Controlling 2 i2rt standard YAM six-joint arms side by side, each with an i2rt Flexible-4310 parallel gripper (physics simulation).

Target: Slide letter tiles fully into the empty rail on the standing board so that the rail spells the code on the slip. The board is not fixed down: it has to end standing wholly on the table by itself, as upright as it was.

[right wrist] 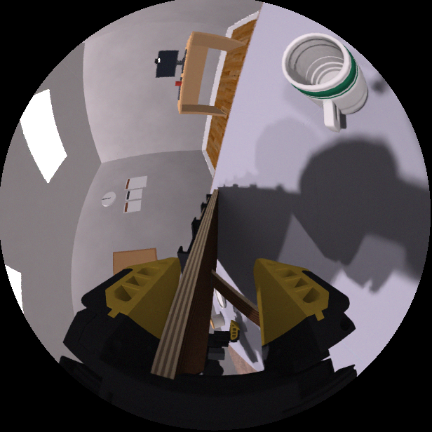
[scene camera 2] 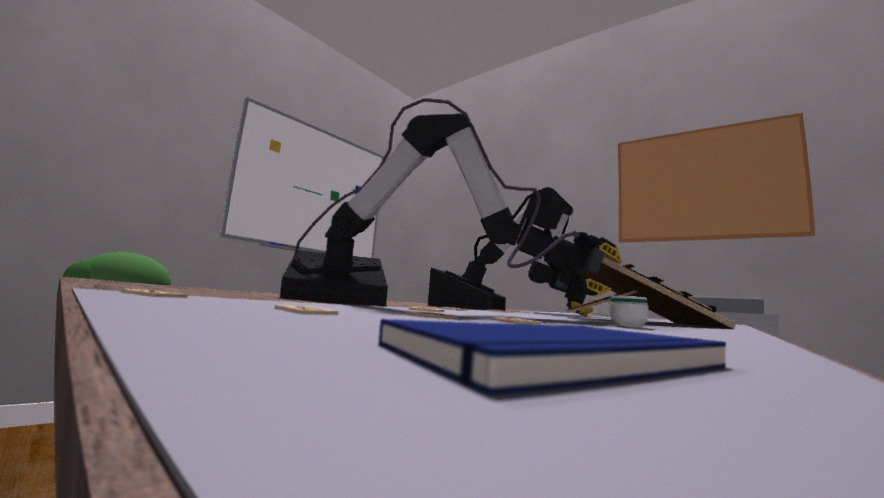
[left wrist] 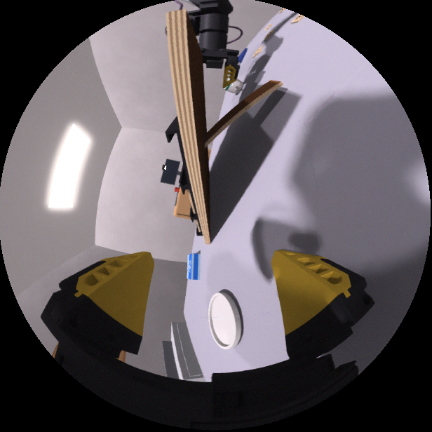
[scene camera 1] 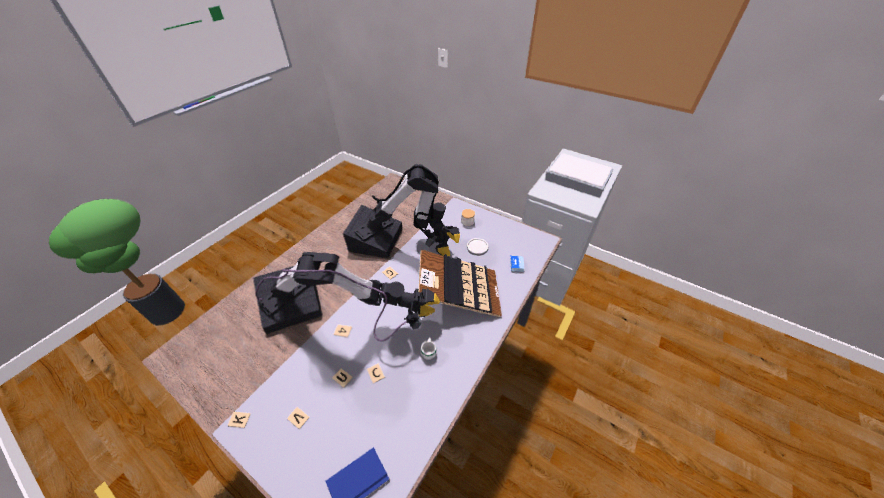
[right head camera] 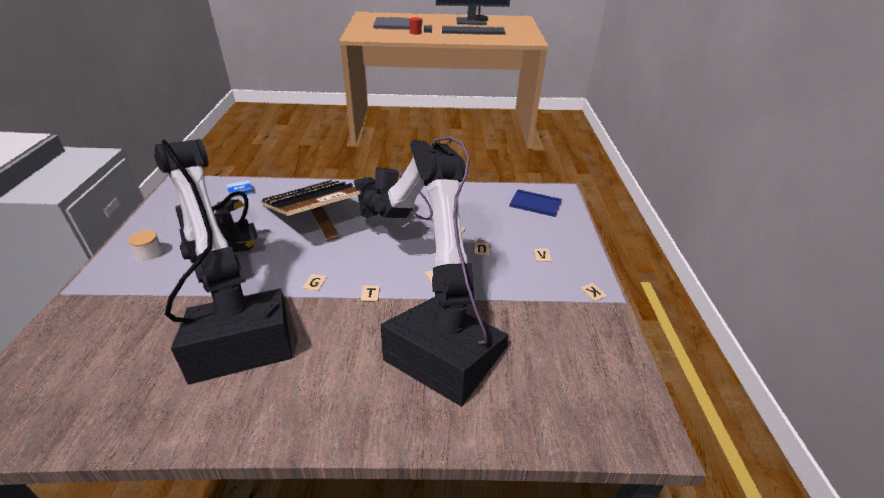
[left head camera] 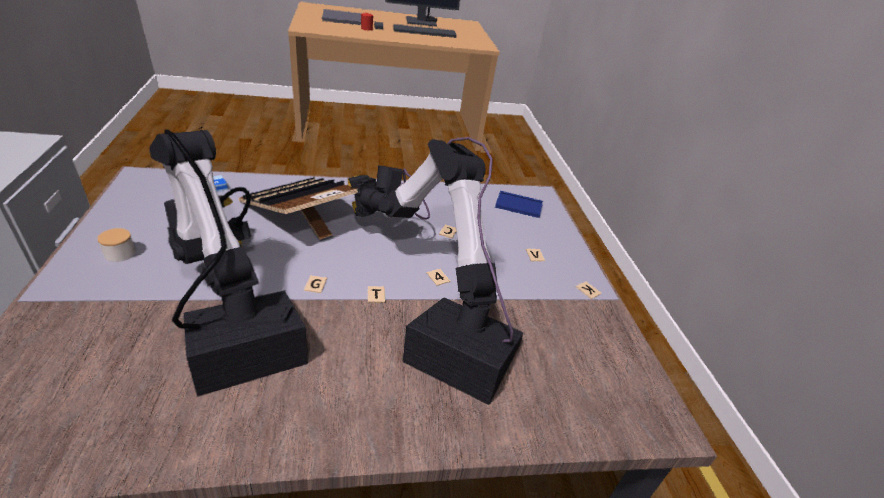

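Seen in the pictures: left gripper, fingertip midpoint: (scene camera 1: pixel 453 249) (right head camera: pixel 248 220); right gripper, fingertip midpoint: (scene camera 2: pixel 615 275) (scene camera 1: pixel 436 306) (right head camera: pixel 359 194); left arm's base, origin of the base link: (scene camera 2: pixel 470 283) (scene camera 1: pixel 373 227) (right head camera: pixel 232 314) (left head camera: pixel 242 319); right arm's base, origin of the base link: (scene camera 2: pixel 337 266) (scene camera 1: pixel 285 293) (right head camera: pixel 446 329) (left head camera: pixel 468 328).
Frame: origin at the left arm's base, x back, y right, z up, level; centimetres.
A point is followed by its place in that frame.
The standing board (left head camera: pixel 290 203) @[z 4.9, x -39.4, y 1.6 cm] (scene camera 1: pixel 493 281) @[z -6.3, x -61.1, y -12.9 cm] (scene camera 2: pixel 661 298) @[z -2.4, x -59.6, y 4.1 cm] (left wrist: pixel 187 100) (right wrist: pixel 186 300) leans on its leg (left head camera: pixel 317 222) @[z -4.3, x -44.6, y 7.7 cm] (left wrist: pixel 245 105). Two rails hold BAGEL and CAKE4; the black rail (scene camera 1: pixel 453 282) @[z 1.7, x -51.8, y 3.6 cm] beside the slip (scene camera 1: pixel 425 276) @[z 6.2, x -43.5, y 11.1 cm] is empty. The slip reads T46 as far as legible. Tiles G (left head camera: pixel 315 283) @[z -7.6, x -21.5, y 11.2 cm], T (left head camera: pixel 375 293) @[z -7.7, x -19.5, y 27.2 cm], 4 (left head camera: pixel 437 276) @[z -7.6, x -28.4, y 43.7 cm], V (left head camera: pixel 535 254) @[z -7.6, x -42.7, y 74.5 cm], K (left head camera: pixel 588 289) @[z -7.6, x -28.2, y 87.6 cm], C (scene camera 1: pixel 375 373) @[z -7.6, x -51.3, y 47.8 cm] and U (scene camera 1: pixel 341 377) @[z -7.7, x -43.0, y 56.5 cm] lie flat. My left gripper (left wrist: pixel 211 259) (scene camera 1: pixel 451 243) @[z -1.2, x -38.5, y -13.3 cm] is open and empty near the board. My right gripper (right wrist: pixel 217 264) (scene camera 2: pixel 603 268) @[z 1.4, x -53.9, y 16.5 cm] is open, its fingers either side of the board's edge.
A mug (scene camera 1: pixel 428 349) @[z -7.5, x -59.8, y 28.8 cm] (right wrist: pixel 325 70) stands close to my right gripper. A white dish (left wrist: pixel 225 320) (scene camera 1: pixel 476 246) @[z -7.4, x -42.3, y -26.7 cm] and a blue box (left wrist: pixel 193 266) (scene camera 1: pixel 516 263) @[z -5.5, x -63.7, y -27.7 cm] lie near the board. A lidded jar (left head camera: pixel 116 244) @[z -2.6, x -24.9, y -37.5 cm] stands at far left, a blue book (left head camera: pixel 519 204) @[z -6.7, x -70.0, y 73.2 cm] at right.
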